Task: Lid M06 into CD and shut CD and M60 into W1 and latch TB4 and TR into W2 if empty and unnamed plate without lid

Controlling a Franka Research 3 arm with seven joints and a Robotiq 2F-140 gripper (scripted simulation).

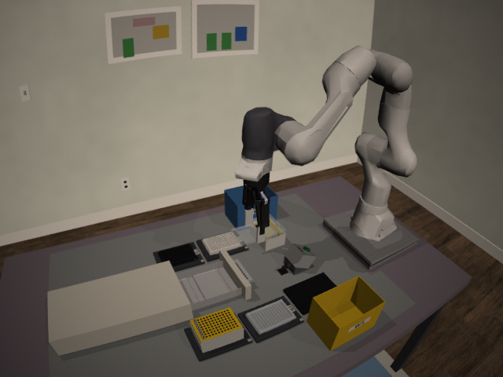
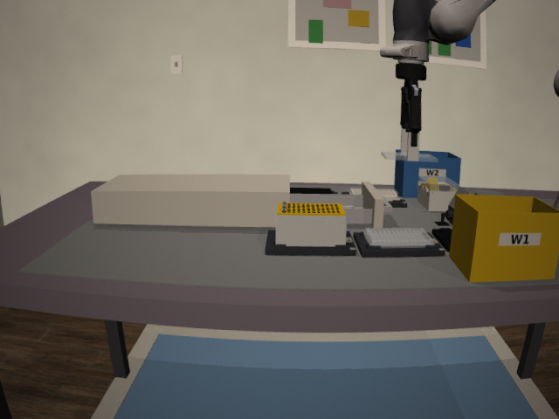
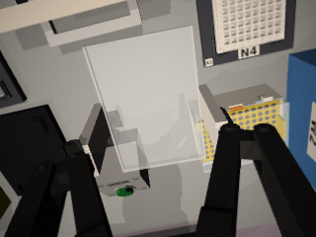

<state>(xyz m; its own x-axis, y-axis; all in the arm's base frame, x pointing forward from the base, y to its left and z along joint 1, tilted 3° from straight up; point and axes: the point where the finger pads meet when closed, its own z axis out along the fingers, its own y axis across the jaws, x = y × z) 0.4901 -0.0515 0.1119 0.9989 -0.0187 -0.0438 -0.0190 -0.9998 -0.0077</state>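
Now: the white plate 150 mm below my hand, 130 mm to the right of it and 70 mm ahead of it. From my hand the other things lie so: drawer: 210 mm ahead, 140 mm below, 60 mm to the left; then green key DONE: 170 mm behind, 100 mm below, 70 mm to the left; then tip box TB4: 120 mm below, 110 mm to the right, 110 mm behind.
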